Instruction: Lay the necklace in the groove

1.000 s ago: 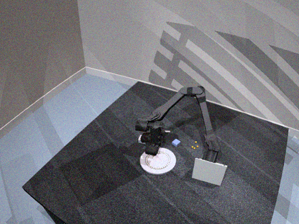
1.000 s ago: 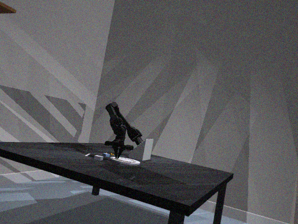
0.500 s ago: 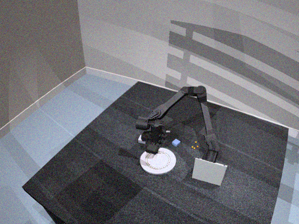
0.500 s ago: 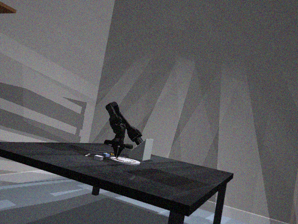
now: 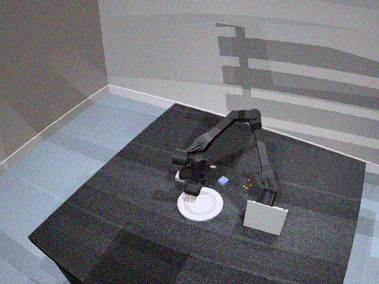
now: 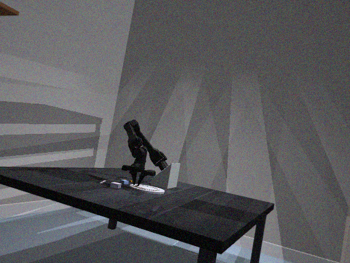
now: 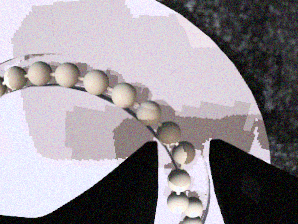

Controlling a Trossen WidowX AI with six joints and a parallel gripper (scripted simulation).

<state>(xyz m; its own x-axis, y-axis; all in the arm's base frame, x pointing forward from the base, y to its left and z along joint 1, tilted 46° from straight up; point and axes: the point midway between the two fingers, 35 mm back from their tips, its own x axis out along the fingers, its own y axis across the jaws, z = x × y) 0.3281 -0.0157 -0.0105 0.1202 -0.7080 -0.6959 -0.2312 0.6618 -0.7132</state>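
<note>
The round white bead board is 50 mm to the left of my gripper tip, 40 mm behind it and 10 mm below it. From my gripper tip the other things lie so: small white block (120 mm ahead, 50 mm to the right); then small blue cube (130 mm to the right, 60 mm behind, 10 mm below); then thin white stick (180 mm to the right, 70 mm ahead, 10 mm below).
</note>
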